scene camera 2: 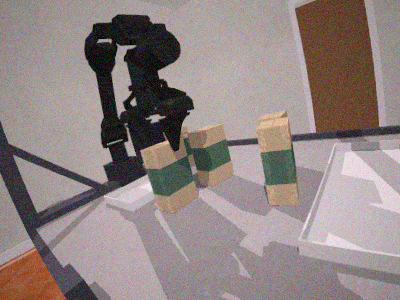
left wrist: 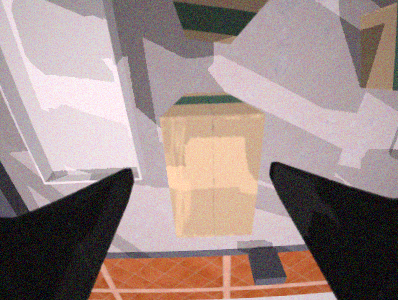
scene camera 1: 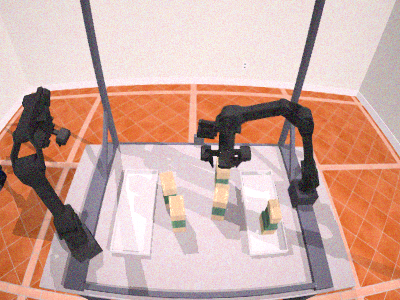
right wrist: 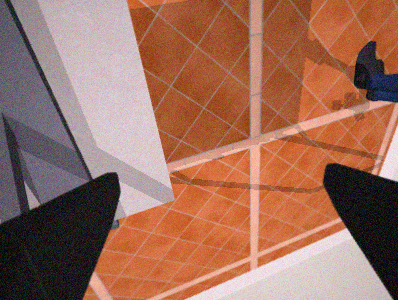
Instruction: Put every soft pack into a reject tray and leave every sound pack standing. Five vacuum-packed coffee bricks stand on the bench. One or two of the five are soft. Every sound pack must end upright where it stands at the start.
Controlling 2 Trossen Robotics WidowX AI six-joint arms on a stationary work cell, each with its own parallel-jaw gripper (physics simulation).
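Frame: origin at the left arm's base, x ahead, y left, z up, level; metres.
Seen in the pictures: left gripper, fingertip midpoint: (scene camera 2: 162,150) (left wrist: 202,171); right gripper, fingertip midpoint: (scene camera 1: 50,142) (right wrist: 221,177); left arm's base, link origin: (scene camera 2: 121,160) (scene camera 1: 305,187); right arm's base, link origin: (scene camera 1: 78,238).
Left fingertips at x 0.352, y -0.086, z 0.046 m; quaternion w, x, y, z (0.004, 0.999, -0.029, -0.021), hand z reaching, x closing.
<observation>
Pixels of each thing's top centre, then the offset from my left fingertips to it.
- back centre pack, top centre: (left wrist: 213,186) (scene camera 2: 161,144) (scene camera 1: 223,164) dx +0.006, dy -0.001, dz +0.015 m
- front centre pack, top centre: (scene camera 2: 205,128) (scene camera 1: 221,192) dx +0.024, dy +0.133, dz +0.015 m
- fifth pack, top centre: (scene camera 1: 273,211) dx -0.162, dy +0.212, dz -0.002 m
- right-hand tray, top centre: (left wrist: 33,14) (scene camera 1: 262,207) dx -0.159, dy +0.135, dz -0.103 m
- left-hand tray, top centre: (scene camera 2: 368,173) (scene camera 1: 135,207) dx +0.361, dy +0.125, dz -0.103 m
- small dark block, top centre: (scene camera 2: 68,275) (left wrist: 271,281) (scene camera 1: 199,135) dx +0.093, dy -0.258, dz -0.068 m
My left gripper (scene camera 1: 226,164) (left wrist: 202,171) is open above the back centre pack (scene camera 1: 222,174) (scene camera 2: 172,179) (left wrist: 213,175), which stands upright between the spread fingers in the left wrist view. The front centre pack (scene camera 1: 220,202) (scene camera 2: 213,156) (left wrist: 220,20) stands close by. Two more packs stand toward the left: the back left one (scene camera 1: 168,184) (scene camera 2: 278,167) (left wrist: 382,50) and the front left one (scene camera 1: 177,212). The fifth pack (scene camera 1: 270,218) is in the right-hand tray (scene camera 1: 256,187) (left wrist: 75,85); its exact tilt is unclear. My right gripper (scene camera 1: 52,135) (right wrist: 221,177) is open and empty, outside the bench.
The left-hand tray (scene camera 1: 135,210) (scene camera 2: 355,205) lies beside the two left packs, with no pack in it. Dark frame posts (scene camera 1: 95,55) (scene camera 1: 309,50) rise at the back corners. A small dark block (left wrist: 267,265) sits at the bench's back edge. Tiled floor (right wrist: 210,110) shows below the right gripper.
</observation>
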